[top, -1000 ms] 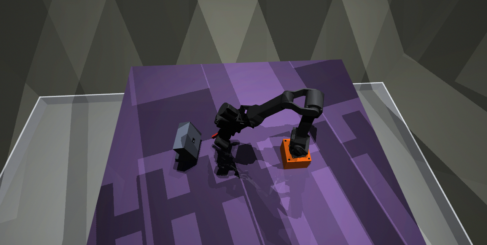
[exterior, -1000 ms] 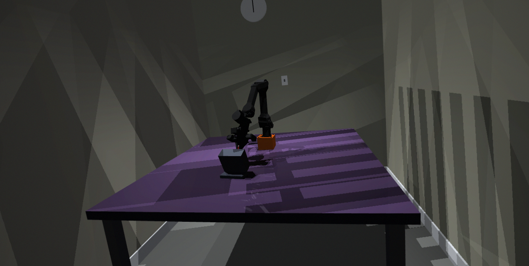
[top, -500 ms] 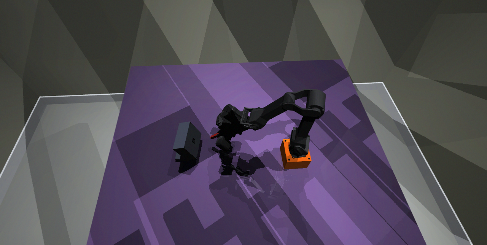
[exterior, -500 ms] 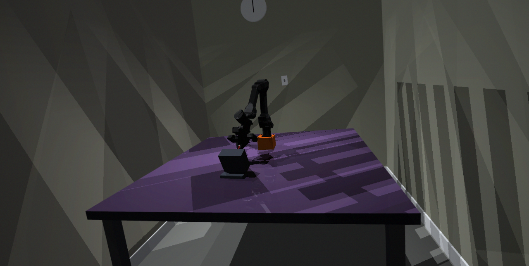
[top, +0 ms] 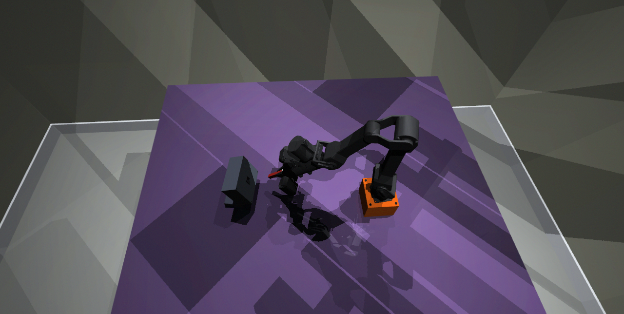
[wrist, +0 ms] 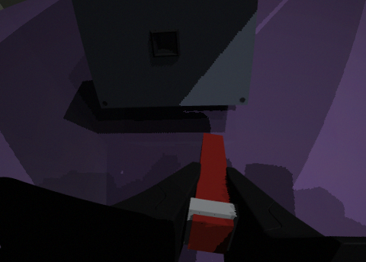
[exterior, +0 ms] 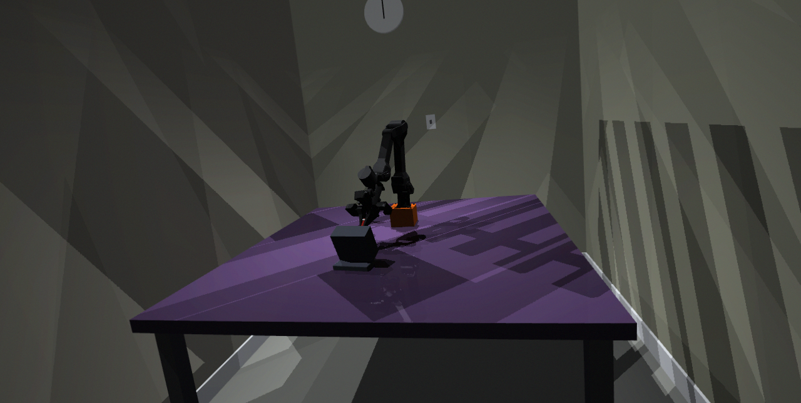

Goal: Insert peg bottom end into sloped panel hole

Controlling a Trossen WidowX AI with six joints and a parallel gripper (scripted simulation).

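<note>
My gripper tip is now 13 cm short of the grey sloped panel and 2 cm above it. Also, from my gripper tip: red square peg: 1 cm behind, 1 cm above; then foot: 15 cm ahead, 8 cm below, 1 cm to the right.
</note>
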